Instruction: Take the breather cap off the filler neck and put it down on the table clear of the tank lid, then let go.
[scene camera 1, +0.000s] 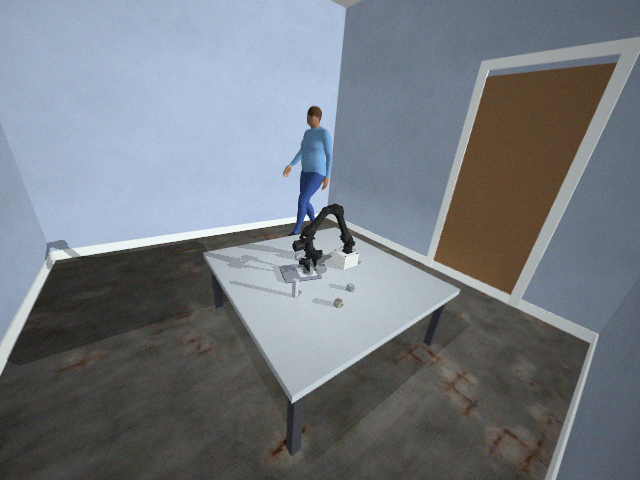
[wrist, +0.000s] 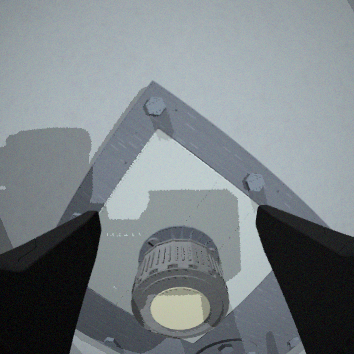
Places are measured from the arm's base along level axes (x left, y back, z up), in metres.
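Where they show: gripper, fingertip midpoint: (scene camera 1: 312, 269) (wrist: 178, 218); arm's base, origin of the base link: (scene camera 1: 347, 251).
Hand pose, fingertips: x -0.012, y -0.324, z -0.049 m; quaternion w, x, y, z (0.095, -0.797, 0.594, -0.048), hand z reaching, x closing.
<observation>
Each offset is from my fingertips to the centre of the thing. Level surfaces: height alone.
The breather cap @[dx -0.041, dy -0.012, dz -0.006 m] (wrist: 180, 305), a ribbed grey cylinder with a cream disc on top, stands upright over the tank lid in the wrist view. A round flange (wrist: 177, 233) shows at its foot; how much of this is the filler neck I cannot tell. The tank lid (scene camera 1: 288, 274) (wrist: 205, 139) is a flat plate with a grey bolted border and a pale middle. My gripper (scene camera 1: 308, 269) (wrist: 178, 218) is open and empty, low over the lid. In the wrist view its black fingers stand apart on either side of the cap. In the scene view the arm hides the cap.
A white upright post @[dx +0.117, dy -0.225, dz +0.004 m] (scene camera 1: 295, 288) stands in front of the lid on the table @[dz -0.052 m] (scene camera 1: 356, 330). A small grey round part @[dx +0.261, dy +0.095, dz -0.035 m] (scene camera 1: 350, 287) and a tan round part @[dx +0.324, dy -0.081, dz -0.035 m] (scene camera 1: 338, 303) lie to the right. A white box (scene camera 1: 345, 259) is by the arm's base. A person (scene camera 1: 314, 149) is behind the table.
</observation>
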